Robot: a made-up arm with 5 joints.
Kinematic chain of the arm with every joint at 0, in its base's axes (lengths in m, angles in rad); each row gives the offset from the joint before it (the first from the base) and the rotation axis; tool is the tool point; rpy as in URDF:
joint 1: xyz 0 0 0.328 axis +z
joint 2: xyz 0 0 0 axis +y
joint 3: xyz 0.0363 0 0.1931 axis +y
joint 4: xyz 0.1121 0 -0.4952 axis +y
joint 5: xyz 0.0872 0 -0.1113 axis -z
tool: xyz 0 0 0 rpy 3.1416 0 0
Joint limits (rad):
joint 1: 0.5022..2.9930
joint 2: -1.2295..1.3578
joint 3: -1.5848..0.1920
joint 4: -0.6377..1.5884
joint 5: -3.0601..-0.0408
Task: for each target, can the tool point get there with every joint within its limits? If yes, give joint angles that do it. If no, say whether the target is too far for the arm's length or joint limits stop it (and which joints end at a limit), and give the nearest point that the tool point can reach.
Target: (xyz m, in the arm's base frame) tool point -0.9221 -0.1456 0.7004
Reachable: no: too far | nearest point -0.6901 0.1033 0.6198 | short by 0.350 m
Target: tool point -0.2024 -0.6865 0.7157
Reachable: no: joint limits stop it (at a limit: joint 2, joint 3) | nearest point -0.1094 -0.3709 0.3196 | short by 0.515 m
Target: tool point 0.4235 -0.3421 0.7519
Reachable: no: joint limits stop it (at a limit: joint 2, joint 3, joint 4) | nearest point 0.1819 -0.1469 1.0111 | short by 0.405 m
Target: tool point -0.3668 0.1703 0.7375
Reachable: yes | joints 2.7070 -1.0083 -0.9734 1.2515 -0.8198
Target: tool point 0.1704 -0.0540 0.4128
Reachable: no: joint limits stop it (at a limit: joint 2, joint 3, joint 4) | nearest point 0.3660 -0.1160 0.3219 | short by 0.224 m
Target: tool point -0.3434 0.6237 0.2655
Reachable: yes | joints 2.0741 0.3853 -1.4145 0.6291 -2.7931
